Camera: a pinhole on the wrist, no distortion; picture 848 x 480 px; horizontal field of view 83.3 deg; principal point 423.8 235.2 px. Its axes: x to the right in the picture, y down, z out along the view. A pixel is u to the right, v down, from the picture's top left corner.
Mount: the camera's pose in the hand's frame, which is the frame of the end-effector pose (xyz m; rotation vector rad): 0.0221 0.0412 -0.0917 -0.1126 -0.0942 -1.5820
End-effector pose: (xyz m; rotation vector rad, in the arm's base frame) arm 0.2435 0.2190 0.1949 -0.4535 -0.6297 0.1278
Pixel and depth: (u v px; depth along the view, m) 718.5 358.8 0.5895
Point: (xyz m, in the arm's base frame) 0.0611 0.2436 0.7848
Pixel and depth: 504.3 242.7 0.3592
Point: 0.1076 0.3527 0.3938
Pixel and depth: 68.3 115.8 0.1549
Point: 0.2085 0.3911 0.1426
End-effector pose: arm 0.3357 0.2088 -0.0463 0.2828 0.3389 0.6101
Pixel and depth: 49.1 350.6 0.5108
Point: 0.3408 0.6416 0.4246
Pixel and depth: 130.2 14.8 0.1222
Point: 0.2517 0.2905 0.0263
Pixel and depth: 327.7 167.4 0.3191
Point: 0.3311 0.2791 0.2068
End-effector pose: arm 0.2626 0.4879 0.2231 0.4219 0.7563 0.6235
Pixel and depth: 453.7 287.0 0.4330
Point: 0.5308 0.5439 0.4498
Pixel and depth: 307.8 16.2 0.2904
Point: 0.2864 0.5052 0.4855
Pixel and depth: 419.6 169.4 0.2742
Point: 0.3597 0.5155 0.3929
